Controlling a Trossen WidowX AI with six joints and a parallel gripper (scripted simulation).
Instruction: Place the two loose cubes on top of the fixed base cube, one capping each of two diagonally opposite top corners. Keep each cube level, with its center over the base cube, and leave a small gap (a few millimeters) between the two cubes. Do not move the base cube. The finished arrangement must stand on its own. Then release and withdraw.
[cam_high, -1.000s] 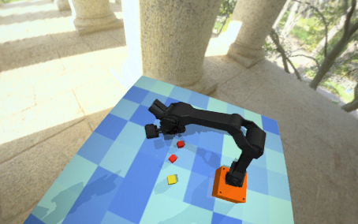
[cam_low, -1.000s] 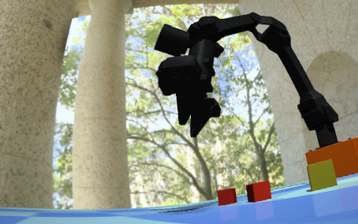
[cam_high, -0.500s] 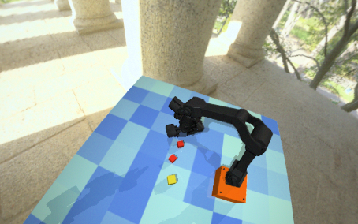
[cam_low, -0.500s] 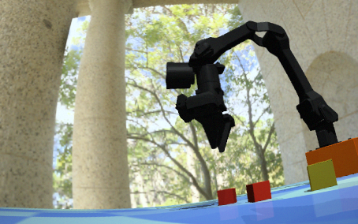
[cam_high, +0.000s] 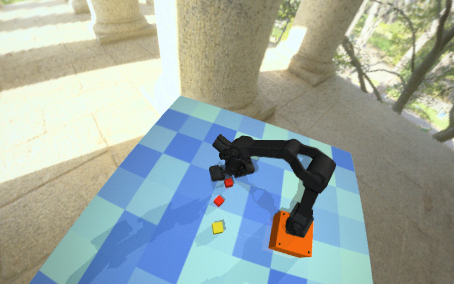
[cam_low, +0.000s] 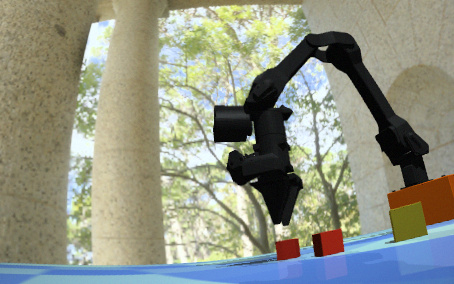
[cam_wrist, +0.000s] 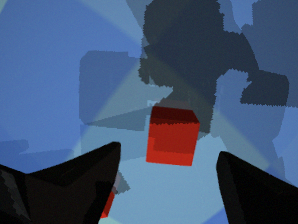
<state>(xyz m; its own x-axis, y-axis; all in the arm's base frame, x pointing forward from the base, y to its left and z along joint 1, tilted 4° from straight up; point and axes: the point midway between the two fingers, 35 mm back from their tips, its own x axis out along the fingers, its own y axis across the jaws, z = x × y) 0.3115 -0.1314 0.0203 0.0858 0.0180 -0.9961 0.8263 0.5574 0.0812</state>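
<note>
The yellow base cube is 210 mm to the left of my gripper tip, 40 mm below it and 20 mm behind it.
</note>
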